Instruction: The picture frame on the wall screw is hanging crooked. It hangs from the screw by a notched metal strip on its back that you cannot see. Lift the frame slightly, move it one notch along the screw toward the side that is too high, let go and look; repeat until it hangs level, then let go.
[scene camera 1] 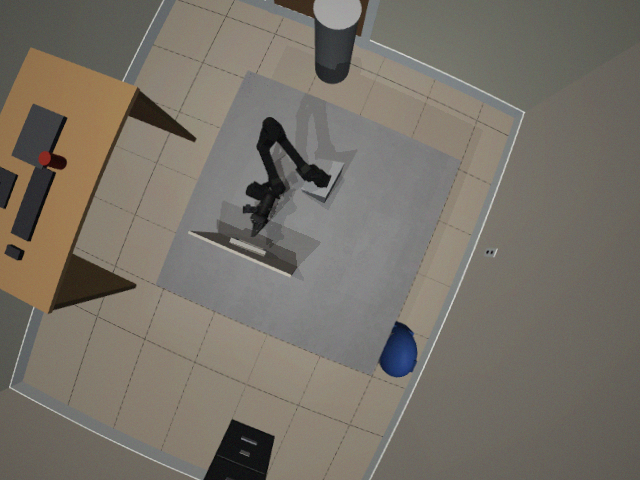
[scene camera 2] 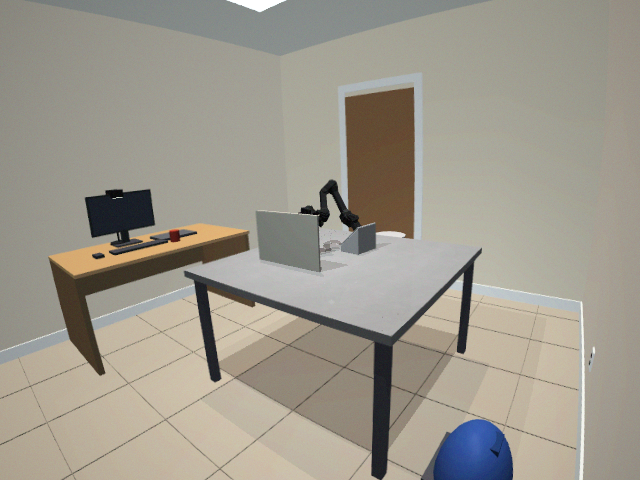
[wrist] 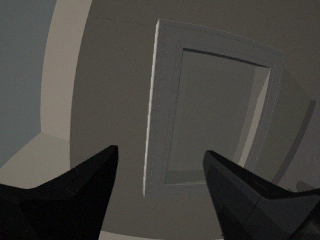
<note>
I see my gripper [wrist: 162,155], a picture frame [wrist: 210,90] and a wall panel [scene camera 2: 292,239].
The wall panel is seen too in scene camera 1 [scene camera 1: 222,241]. Scene camera 2 does not show the picture frame, which is hidden by the wall panel.
</note>
